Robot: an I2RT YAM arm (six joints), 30 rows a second.
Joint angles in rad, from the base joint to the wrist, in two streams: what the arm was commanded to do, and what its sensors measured. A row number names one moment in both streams.
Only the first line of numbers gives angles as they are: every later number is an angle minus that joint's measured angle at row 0.
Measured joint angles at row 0: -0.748, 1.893, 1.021, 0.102, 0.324, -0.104
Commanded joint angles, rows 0 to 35: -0.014, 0.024, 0.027, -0.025, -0.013, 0.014; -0.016, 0.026, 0.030, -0.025, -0.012, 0.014; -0.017, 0.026, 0.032, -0.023, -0.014, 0.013; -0.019, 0.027, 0.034, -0.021, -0.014, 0.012; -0.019, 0.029, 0.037, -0.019, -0.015, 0.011; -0.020, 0.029, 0.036, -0.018, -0.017, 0.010; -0.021, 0.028, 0.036, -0.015, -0.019, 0.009; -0.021, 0.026, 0.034, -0.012, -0.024, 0.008; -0.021, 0.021, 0.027, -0.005, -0.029, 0.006; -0.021, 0.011, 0.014, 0.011, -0.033, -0.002; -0.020, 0.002, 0.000, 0.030, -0.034, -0.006; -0.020, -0.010, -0.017, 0.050, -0.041, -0.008; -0.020, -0.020, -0.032, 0.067, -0.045, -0.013; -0.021, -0.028, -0.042, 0.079, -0.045, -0.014; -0.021, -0.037, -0.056, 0.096, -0.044, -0.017; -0.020, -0.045, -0.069, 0.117, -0.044, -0.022; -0.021, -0.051, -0.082, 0.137, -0.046, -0.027; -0.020, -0.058, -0.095, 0.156, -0.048, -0.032; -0.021, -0.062, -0.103, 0.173, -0.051, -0.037; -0.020, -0.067, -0.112, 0.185, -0.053, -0.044; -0.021, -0.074, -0.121, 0.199, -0.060, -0.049; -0.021, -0.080, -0.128, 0.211, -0.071, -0.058; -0.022, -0.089, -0.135, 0.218, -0.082, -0.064; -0.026, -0.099, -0.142, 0.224, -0.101, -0.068; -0.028, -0.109, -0.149, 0.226, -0.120, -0.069; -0.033, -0.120, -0.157, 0.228, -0.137, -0.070; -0.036, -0.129, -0.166, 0.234, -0.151, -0.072; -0.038, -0.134, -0.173, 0.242, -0.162, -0.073; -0.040, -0.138, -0.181, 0.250, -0.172, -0.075; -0.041, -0.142, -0.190, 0.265, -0.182, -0.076; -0.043, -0.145, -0.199, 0.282, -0.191, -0.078; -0.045, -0.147, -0.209, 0.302, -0.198, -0.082; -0.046, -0.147, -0.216, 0.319, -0.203, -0.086; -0.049, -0.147, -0.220, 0.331, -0.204, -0.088; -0.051, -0.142, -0.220, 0.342, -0.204, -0.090; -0.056, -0.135, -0.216, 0.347, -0.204, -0.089
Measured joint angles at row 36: -0.046, -0.127, -0.207, 0.286, -0.180, -0.075
